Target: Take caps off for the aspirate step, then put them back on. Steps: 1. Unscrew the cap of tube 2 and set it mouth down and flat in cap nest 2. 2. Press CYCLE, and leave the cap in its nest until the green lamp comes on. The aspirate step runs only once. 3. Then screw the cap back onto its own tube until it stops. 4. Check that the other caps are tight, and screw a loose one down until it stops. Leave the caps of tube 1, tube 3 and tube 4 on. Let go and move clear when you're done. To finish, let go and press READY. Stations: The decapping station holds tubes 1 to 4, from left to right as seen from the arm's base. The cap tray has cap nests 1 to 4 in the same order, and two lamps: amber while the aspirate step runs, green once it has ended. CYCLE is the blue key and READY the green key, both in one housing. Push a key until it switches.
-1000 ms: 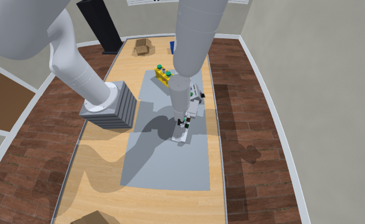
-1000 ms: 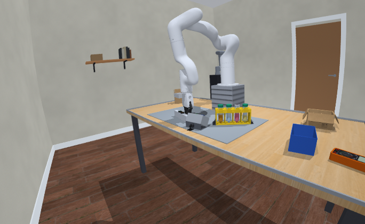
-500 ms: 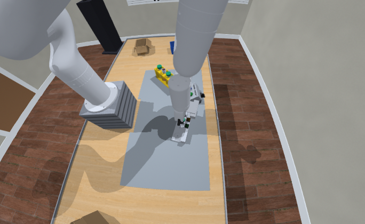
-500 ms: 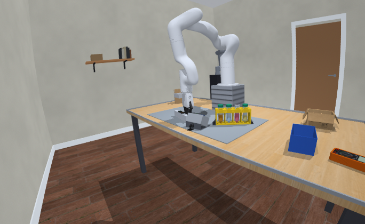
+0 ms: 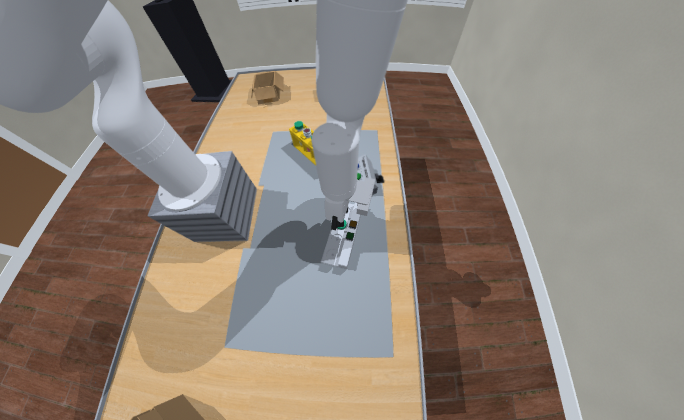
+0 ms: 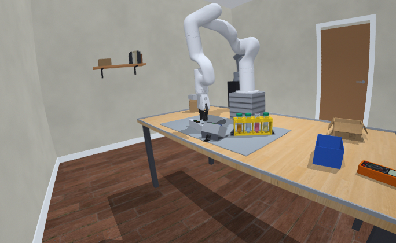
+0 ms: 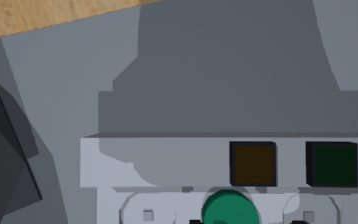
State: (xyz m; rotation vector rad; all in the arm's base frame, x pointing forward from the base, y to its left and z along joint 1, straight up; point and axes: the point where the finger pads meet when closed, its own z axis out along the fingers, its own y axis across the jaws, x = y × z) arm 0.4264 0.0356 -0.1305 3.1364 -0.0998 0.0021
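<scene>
My hand is 200 mm to the right of the blue key, 10 mm short of it and 10 mm above it. Also, from my hand: green key: 160 mm to the left, 20 mm ahead, 10 mm below; then green cap: 70 mm below; then key housing: 190 mm to the left, 40 mm ahead, 20 mm below.
</scene>
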